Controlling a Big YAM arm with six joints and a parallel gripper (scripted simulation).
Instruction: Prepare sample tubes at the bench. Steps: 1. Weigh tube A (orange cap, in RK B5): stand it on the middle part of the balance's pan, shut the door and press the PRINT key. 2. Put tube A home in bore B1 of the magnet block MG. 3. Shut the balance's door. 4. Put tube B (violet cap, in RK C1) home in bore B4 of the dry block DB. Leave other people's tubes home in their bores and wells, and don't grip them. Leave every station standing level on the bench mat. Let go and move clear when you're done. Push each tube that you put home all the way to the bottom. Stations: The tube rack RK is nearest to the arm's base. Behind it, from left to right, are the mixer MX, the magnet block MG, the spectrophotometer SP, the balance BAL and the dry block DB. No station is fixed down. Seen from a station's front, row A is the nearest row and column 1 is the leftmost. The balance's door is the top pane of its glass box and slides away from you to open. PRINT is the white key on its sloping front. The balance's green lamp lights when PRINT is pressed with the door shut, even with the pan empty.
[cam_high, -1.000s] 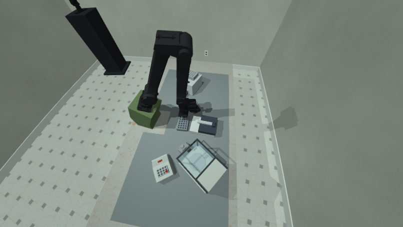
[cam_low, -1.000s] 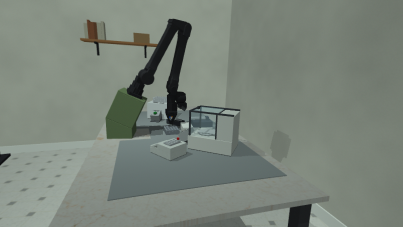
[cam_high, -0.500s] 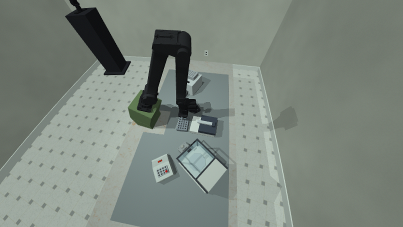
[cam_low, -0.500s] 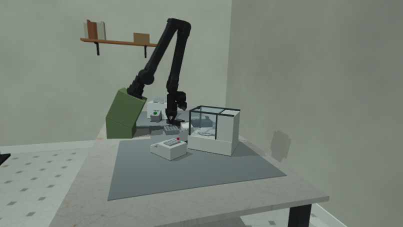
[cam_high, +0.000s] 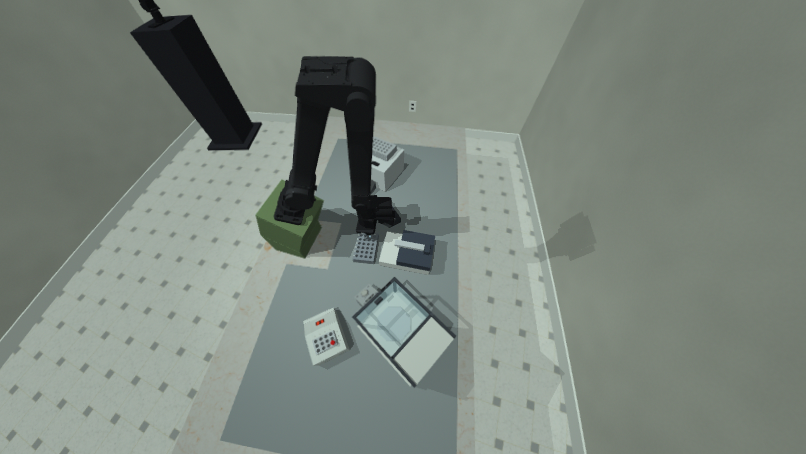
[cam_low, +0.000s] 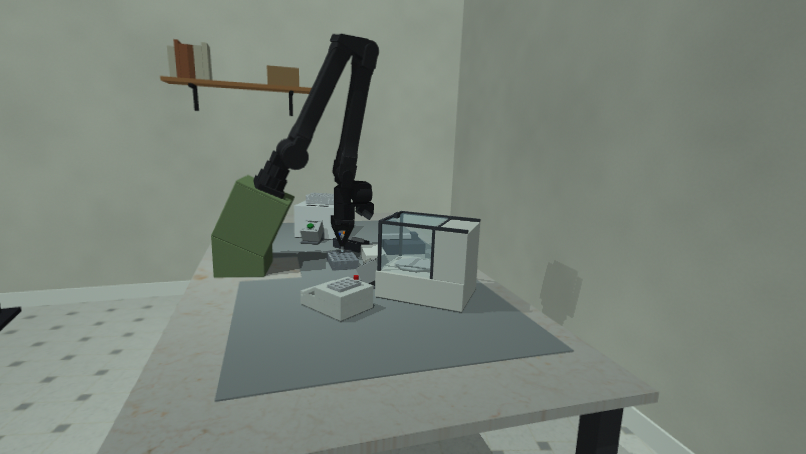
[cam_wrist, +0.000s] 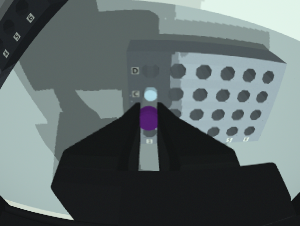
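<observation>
My hand is 5 cm to the left of the tube rack RK, 4 cm above it and 1 cm past it. From my hand the other things lie so: magnet block MG (13 cm to the left, 7 cm ahead, 4 cm below); then tube B (2 cm below); then blue-capped tube (16 cm to the left, 3 cm below, 3 cm ahead).
</observation>
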